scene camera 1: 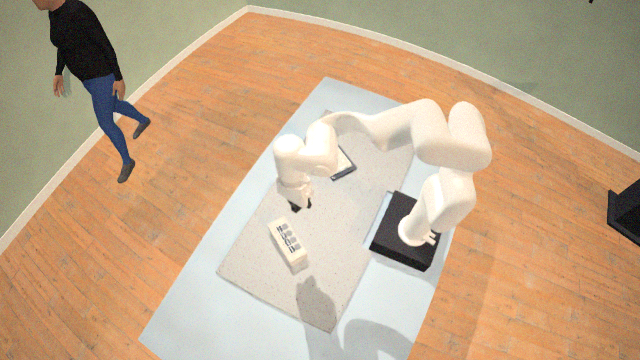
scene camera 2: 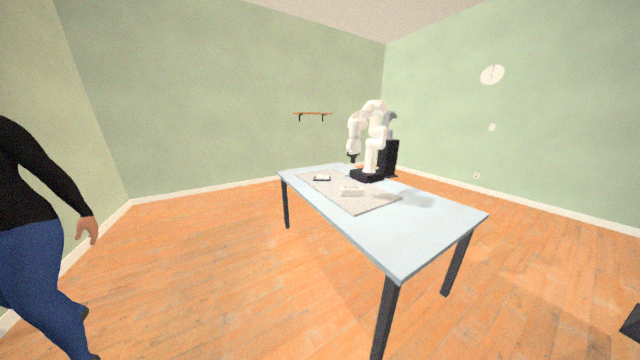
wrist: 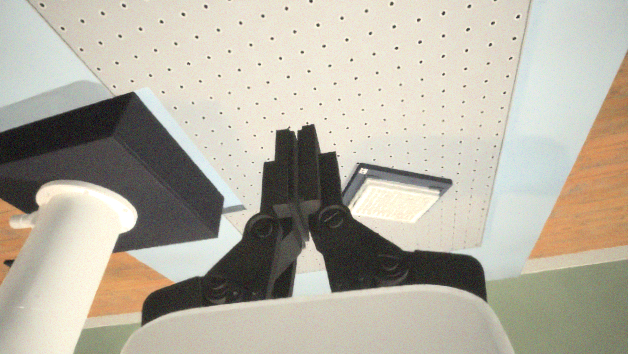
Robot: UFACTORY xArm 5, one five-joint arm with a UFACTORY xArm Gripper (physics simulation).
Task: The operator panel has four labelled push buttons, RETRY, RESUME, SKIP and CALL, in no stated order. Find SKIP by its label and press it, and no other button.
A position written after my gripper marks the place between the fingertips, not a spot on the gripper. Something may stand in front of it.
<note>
In view: my gripper (wrist: 302, 150) and a pale block (wrist: 384, 199).
</note>
